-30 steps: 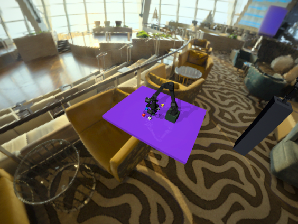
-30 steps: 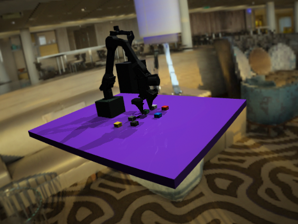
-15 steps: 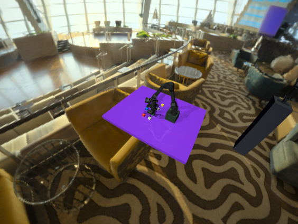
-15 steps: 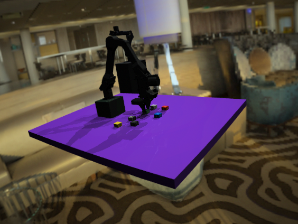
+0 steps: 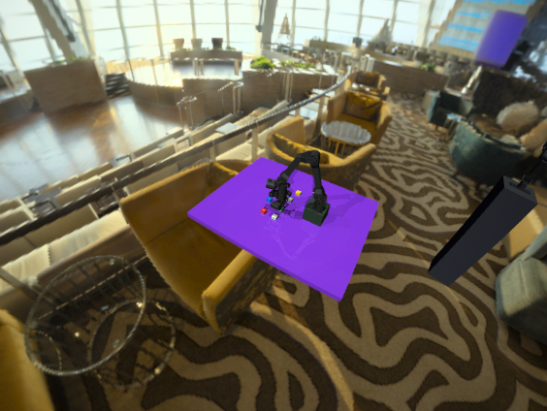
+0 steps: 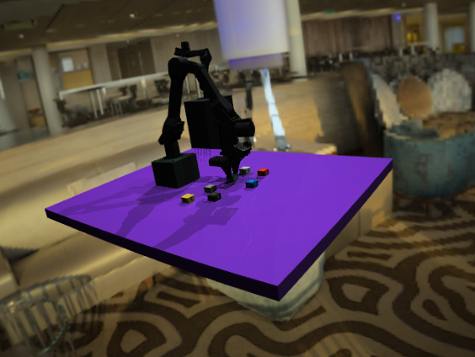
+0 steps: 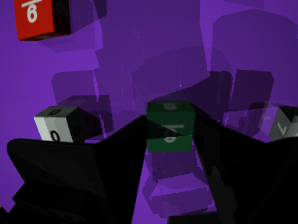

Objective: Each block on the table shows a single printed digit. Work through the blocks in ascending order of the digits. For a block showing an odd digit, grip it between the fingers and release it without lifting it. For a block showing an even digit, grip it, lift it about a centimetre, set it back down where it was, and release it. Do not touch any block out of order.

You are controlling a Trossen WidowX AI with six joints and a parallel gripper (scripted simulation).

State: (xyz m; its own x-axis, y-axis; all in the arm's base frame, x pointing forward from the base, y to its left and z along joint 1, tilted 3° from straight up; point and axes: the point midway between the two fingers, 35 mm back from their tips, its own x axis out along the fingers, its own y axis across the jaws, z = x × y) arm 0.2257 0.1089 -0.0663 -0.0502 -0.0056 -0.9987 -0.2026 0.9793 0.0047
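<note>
My gripper tip is now 120 mm to the left of the grey block and 10 mm short of it. Round my gripper tip: white block: 90 mm to the left, 30 mm behind; then green block: right at my gripper tip; then red block: 100 mm to the left, 60 mm ahead.
</note>
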